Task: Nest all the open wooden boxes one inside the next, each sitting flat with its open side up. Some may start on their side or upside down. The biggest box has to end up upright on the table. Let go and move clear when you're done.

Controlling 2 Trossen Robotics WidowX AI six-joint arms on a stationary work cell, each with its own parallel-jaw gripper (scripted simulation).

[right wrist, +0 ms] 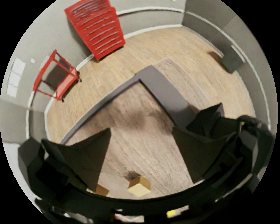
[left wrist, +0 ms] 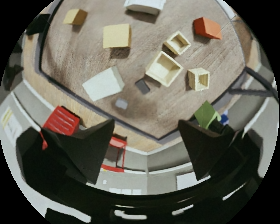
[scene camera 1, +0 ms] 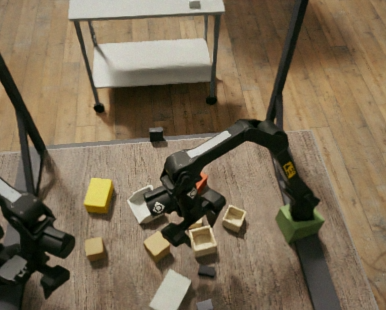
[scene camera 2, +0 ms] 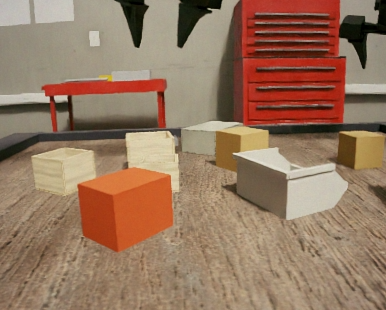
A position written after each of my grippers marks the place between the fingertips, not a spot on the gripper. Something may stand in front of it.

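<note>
I see my left gripper [scene camera 1: 200, 237], which is also there in the left wrist view [left wrist: 147, 122]. My right gripper [scene camera 1: 35, 291] appears in the right wrist view [right wrist: 142, 131] too. There is a white slab [scene camera 2: 201, 139], and I find that slab again in the left wrist view [left wrist: 108, 82], while the right wrist view does not show it, hidden as it is by my right gripper. I also see an orange cube [scene camera 2: 118, 210]. A small tan cube [scene camera 2: 354, 148] is part of the scene as well.
</note>
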